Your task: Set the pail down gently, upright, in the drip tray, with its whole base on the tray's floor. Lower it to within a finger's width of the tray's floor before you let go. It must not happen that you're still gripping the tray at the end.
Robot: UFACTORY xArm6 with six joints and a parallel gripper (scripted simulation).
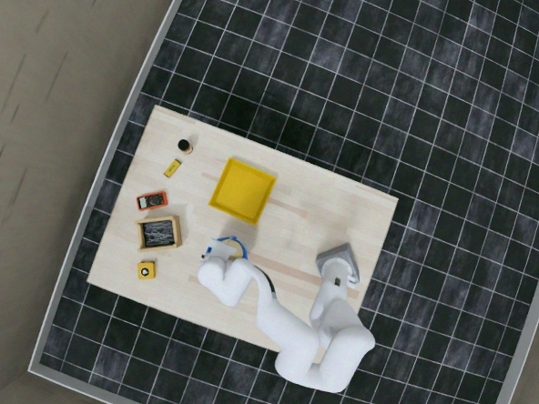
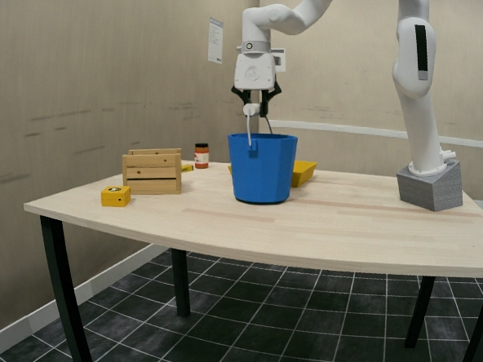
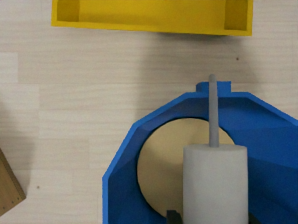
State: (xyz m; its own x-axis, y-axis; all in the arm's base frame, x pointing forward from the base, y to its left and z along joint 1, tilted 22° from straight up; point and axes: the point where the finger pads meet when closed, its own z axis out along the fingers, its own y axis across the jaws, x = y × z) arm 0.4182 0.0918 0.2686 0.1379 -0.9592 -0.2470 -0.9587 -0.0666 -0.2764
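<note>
The blue pail is 1 cm behind my hand and 9 cm below it. Round my hand: wire handle (1 cm behind, 3 cm below); then wooden crate (29 cm ahead, 6 cm to the left, 18 cm below); then yellow drip tray (6 cm ahead, 28 cm to the right, 21 cm below).
</note>
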